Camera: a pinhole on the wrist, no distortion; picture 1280 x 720 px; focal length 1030.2 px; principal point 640.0 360.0 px. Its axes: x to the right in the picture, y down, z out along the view. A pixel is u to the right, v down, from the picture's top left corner.
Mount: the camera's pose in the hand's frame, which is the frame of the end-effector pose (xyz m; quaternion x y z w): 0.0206 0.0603 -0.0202 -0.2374 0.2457 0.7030 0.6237
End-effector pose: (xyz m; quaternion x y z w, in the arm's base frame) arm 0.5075 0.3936 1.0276 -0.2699 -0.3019 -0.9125 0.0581
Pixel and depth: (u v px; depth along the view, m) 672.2 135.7 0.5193
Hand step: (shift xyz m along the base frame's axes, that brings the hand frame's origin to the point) 0.1786 -0.1210 0.5217
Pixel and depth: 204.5 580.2 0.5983
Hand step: 0.4225 0.1541 0.4816
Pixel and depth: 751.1 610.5 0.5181
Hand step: 0.3784 -0.1474 0.3871
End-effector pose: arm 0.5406 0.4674 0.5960 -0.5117 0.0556 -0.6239 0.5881
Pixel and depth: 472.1 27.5 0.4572
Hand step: 0.5071 -0.0257 0.0583
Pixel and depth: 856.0 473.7 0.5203
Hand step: 0.5249 0.0730 -0.2057
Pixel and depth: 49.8 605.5 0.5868
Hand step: 0.5508 0.3738 0.1383
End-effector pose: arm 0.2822 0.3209 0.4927 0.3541 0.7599 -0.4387 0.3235
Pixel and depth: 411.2 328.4 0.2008
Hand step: 0.1433 -0.0817 -0.1549
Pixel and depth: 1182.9 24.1 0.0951
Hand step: 0.1137 0.0531 -0.1137
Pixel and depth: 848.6 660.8 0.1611
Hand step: 0.1848 -0.0177 -0.0874
